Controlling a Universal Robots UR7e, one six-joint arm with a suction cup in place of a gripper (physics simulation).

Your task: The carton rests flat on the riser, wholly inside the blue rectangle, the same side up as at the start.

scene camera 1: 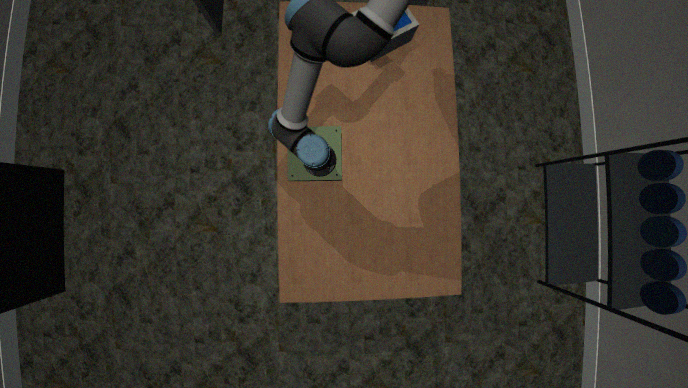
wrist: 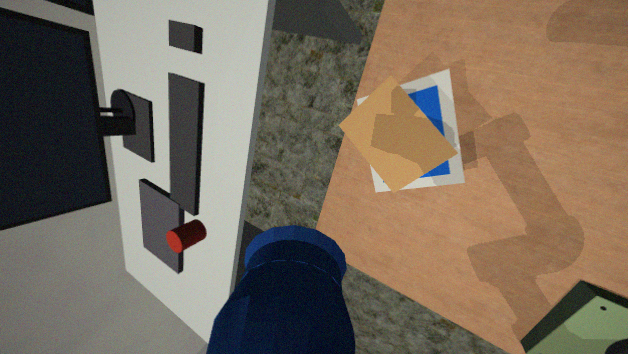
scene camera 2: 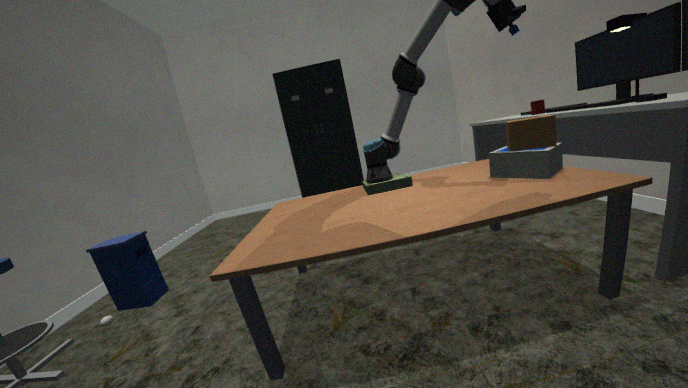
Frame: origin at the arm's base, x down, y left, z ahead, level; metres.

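Seen in the pictures: hand, its tool point: [wrist: 294,266] [scene camera 2: 516,33]; arm's base, origin of its link: [scene camera 2: 379,180].
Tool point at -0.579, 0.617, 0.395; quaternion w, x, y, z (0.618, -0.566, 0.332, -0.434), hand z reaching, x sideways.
Offsets run from my tool point to a thing's top centre, as dx, dy, dz. Level surfaces: height alone.
The brown carton @[+0.376, +0.010, +0.014] [scene camera 2: 531,133] [wrist: 398,137] rests upright on the grey riser @[+0.506, -0.014, +0.006] [scene camera 1: 407,36] [scene camera 2: 525,164] [wrist: 457,172]. It is turned at an angle to the blue rectangle @[+0.506, -0.014, +0.006] [scene camera 1: 403,21] [scene camera 2: 537,149] [wrist: 426,101]. In the wrist view its top hides the rectangle's left part and one corner overlaps the riser's left edge; whether its base is wholly inside the rectangle is hidden. In scene camera 1 the carton does not show behind the arm. My suction gripper [scene camera 2: 514,30] [wrist: 295,247] is open, with nothing on the cup, well above the carton and apart from it.
The riser stands on the wooden table @[dx +0.626] [scene camera 1: 400,165] [scene camera 2: 350,225] [wrist: 525,70], near its end. A white desk [scene camera 2: 600,107] [wrist: 225,125] with a monitor [scene camera 2: 627,50] and a red cylinder [scene camera 2: 537,107] [wrist: 186,236] stands beyond. The arm's green base plate [scene camera 1: 336,172] [scene camera 2: 400,183] is on the table.
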